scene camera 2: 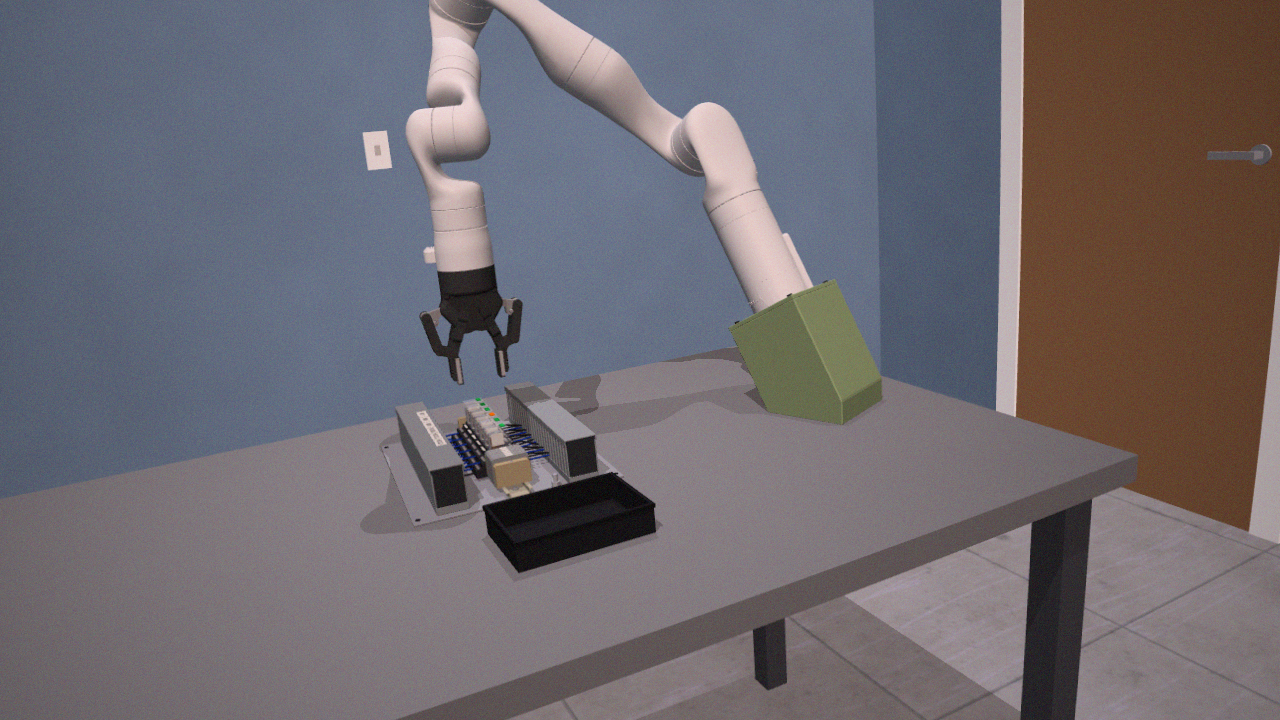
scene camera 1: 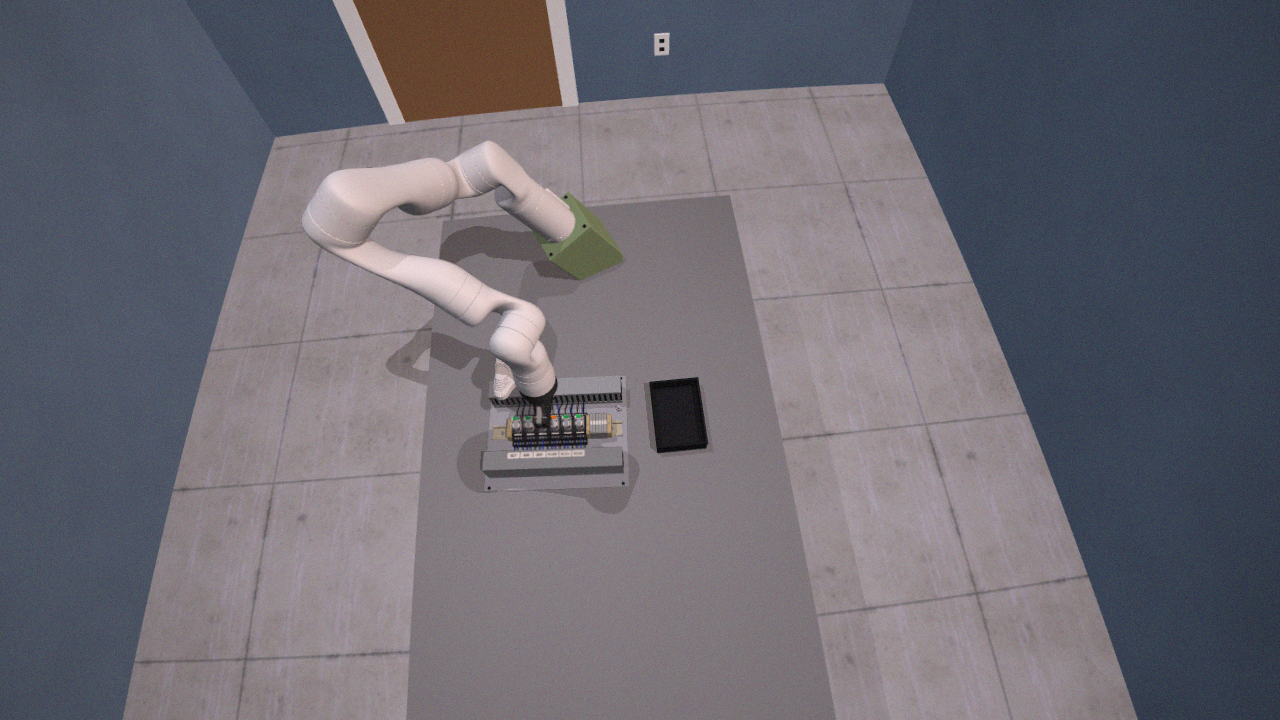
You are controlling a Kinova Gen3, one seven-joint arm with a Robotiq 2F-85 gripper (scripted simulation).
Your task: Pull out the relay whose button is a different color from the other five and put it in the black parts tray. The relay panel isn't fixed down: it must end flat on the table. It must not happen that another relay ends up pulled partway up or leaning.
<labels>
my gripper: scene camera 2; scene camera 1
black parts tray: scene camera 2; scene camera 1
same spot on black parts tray: (scene camera 2: 614, 512) = (scene camera 1: 668, 393)
same spot on my gripper: (scene camera 2: 451, 351) = (scene camera 1: 549, 418)
</labels>
